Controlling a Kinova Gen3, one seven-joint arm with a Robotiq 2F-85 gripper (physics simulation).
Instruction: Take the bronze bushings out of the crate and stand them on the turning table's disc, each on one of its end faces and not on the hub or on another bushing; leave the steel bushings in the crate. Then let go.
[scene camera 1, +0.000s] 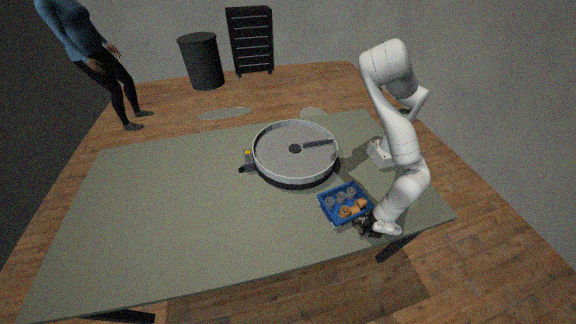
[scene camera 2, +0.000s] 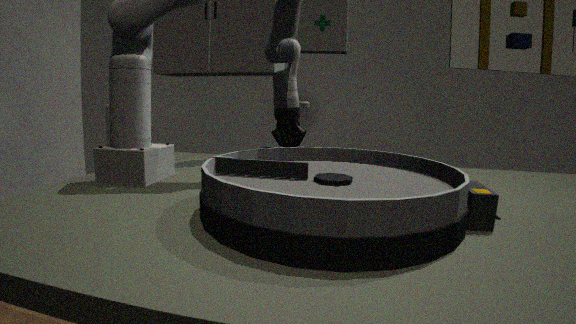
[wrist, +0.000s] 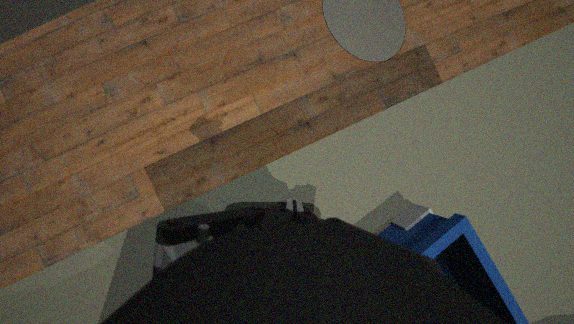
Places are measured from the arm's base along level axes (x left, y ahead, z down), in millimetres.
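Pixels of known places: gripper, fingertip midpoint: (scene camera 1: 364, 234) (wrist: 292, 210); arm's base, origin of the base link: (scene camera 1: 388, 146) (scene camera 2: 130, 146).
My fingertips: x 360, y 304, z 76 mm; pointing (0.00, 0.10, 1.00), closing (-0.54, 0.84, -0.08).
Ahead of a thing's pixels: the offset from my fingertips to its top centre. "*": to the spot under its first point.
The blue crate @(dx -136, dy +33, dz -50 mm) (scene camera 1: 342, 221) (wrist: 492, 270) holds three bronze bushings: one @(dx -101, dy +50, dz -43 mm) (scene camera 1: 345, 211) appears upright at the left, and two @(dx -97, dy +10, dz -43 mm) (scene camera 1: 355, 210) @(dx -122, dy -35, dz -43 mm) (scene camera 1: 361, 203) seem to lie on their sides. Three steel bushings @(dx -155, dy +96, dz -43 mm) (scene camera 1: 330, 201) @(dx -167, dy +37, dz -43 mm) (scene camera 1: 341, 196) @(dx -179, dy -15, dz -43 mm) (scene camera 1: 351, 191) stand in a row on the crate's side nearer the turning table. The disc @(dx -474, dy +158, dz -61 mm) (scene camera 1: 277, 157) (scene camera 2: 390, 182) carries no bushings; its hub @(dx -474, dy +158, dz -61 mm) (scene camera 1: 295, 148) (scene camera 2: 333, 179) is at the centre. My gripper (scene camera 1: 365, 228) (scene camera 2: 289, 142) (wrist: 292, 210) is shut and empty, low over the table just outside the crate's near right side. Its body hides part of the crate in the wrist view.
The turning table has a raised rim (scene camera 1: 295, 179) (scene camera 2: 335, 212) and a dark bar @(* dx -470, dy +35, dz -67 mm) (scene camera 1: 318, 143) (scene camera 2: 260, 168) above the disc. A small box with a yellow patch @(* dx -497, dy +389, dz -58 mm) (scene camera 1: 248, 152) (scene camera 2: 481, 191) is beside it. My arm's base (scene camera 1: 381, 154) (scene camera 2: 132, 164) stands on the table. A person (scene camera 1: 100, 55) stands beyond the table.
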